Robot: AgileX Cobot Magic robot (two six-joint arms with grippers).
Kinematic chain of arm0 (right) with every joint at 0, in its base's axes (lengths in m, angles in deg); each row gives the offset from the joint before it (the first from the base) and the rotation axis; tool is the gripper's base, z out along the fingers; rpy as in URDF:
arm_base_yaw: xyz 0 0 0.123 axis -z
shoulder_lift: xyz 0 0 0 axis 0.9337 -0.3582 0
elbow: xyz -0.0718 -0.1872 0.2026 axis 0.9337 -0.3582 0
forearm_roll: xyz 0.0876 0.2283 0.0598 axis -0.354 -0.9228 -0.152
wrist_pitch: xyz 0 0 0 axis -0.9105 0.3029 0.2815
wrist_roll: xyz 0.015 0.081 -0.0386 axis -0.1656 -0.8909 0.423
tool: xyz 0 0 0 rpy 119.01 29.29 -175.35
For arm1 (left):
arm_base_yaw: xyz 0 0 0.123 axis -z
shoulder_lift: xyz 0 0 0 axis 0.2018 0.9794 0
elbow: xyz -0.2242 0.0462 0.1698 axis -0.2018 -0.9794 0
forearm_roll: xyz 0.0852 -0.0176 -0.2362 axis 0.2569 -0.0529 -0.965
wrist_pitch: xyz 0 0 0 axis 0.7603 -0.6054 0.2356
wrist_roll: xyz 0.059 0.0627 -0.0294 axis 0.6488 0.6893 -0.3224
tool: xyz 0 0 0 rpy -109.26 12.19 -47.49
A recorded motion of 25 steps. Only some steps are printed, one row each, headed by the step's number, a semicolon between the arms.
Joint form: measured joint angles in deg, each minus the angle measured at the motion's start. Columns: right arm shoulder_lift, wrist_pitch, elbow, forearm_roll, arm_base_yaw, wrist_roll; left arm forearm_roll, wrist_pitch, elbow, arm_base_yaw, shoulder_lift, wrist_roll.
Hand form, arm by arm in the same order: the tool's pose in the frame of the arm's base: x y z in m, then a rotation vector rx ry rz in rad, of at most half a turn. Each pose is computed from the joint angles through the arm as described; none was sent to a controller.
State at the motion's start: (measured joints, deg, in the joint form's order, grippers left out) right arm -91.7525 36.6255 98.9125 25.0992 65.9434 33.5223; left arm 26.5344 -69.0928 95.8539 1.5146 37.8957 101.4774
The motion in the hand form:
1: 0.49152 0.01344 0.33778 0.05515 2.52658 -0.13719; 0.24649 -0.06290 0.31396 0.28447 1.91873 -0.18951
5: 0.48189 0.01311 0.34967 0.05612 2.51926 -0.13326; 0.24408 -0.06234 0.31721 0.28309 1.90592 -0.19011
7: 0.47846 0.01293 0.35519 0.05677 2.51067 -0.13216; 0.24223 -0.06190 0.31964 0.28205 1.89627 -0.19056
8: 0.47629 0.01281 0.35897 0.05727 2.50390 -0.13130; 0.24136 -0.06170 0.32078 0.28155 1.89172 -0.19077
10: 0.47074 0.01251 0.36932 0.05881 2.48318 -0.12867; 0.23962 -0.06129 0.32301 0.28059 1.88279 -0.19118
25: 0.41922 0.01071 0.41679 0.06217 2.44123 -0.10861; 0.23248 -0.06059 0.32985 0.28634 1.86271 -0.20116
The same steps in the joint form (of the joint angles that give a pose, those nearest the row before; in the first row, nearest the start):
1: 0.76 0.02 -0.24 0.00 0.00 0.00; 0.00 0.00 0.00 0.00 -0.13 0.00
5: 3.41 0.12 -2.35 -0.13 0.00 0.00; 0.00 0.00 0.00 0.00 -0.87 0.00
7: 4.31 0.12 -2.75 -0.13 0.00 0.00; -0.01 0.00 0.00 0.00 -1.43 0.01
8: 4.85 0.12 -2.91 -0.13 0.00 0.00; -0.01 0.00 0.00 0.00 -1.69 0.01
10: 6.19 0.12 -3.05 -0.13 0.00 0.00; -0.01 0.00 0.00 0.00 -2.20 0.01
25: 18.35 0.33 -12.50 -0.78 0.00 0.00; 0.01 -0.98 0.00 0.00 -4.08 -0.01

